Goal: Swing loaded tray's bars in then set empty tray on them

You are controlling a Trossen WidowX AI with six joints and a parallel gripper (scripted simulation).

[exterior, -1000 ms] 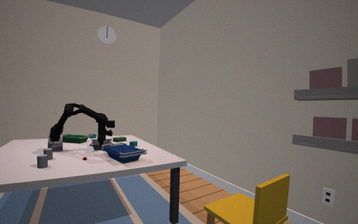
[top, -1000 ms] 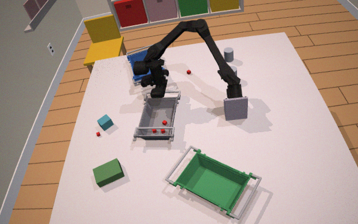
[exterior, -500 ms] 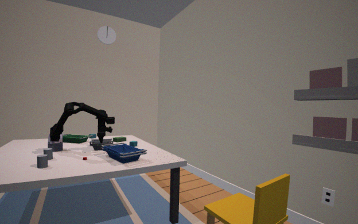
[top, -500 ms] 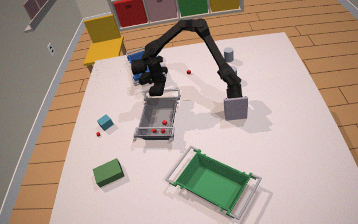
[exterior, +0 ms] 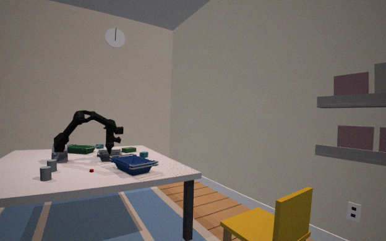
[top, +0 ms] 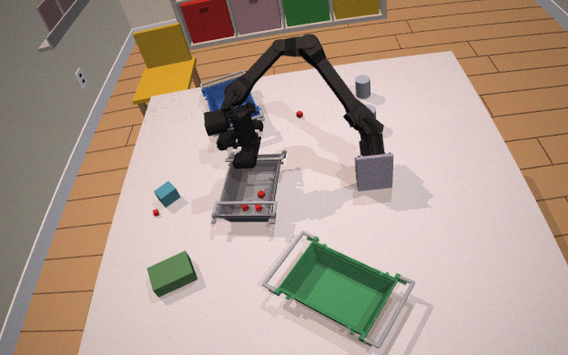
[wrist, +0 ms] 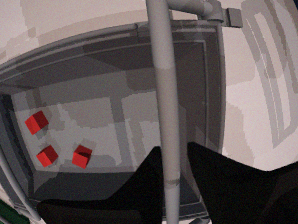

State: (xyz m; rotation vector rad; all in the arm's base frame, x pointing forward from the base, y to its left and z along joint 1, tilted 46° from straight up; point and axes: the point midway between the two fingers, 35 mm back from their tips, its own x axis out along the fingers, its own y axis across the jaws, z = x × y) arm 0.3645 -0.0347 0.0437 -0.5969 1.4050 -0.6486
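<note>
Right now the green tray is 430 mm to the left of my gripper tip, 250 mm behind it and 10 mm below it. The rest, counted from my gripper tip: green block (370 mm to the left, 210 mm ahead, 40 mm below).
</note>
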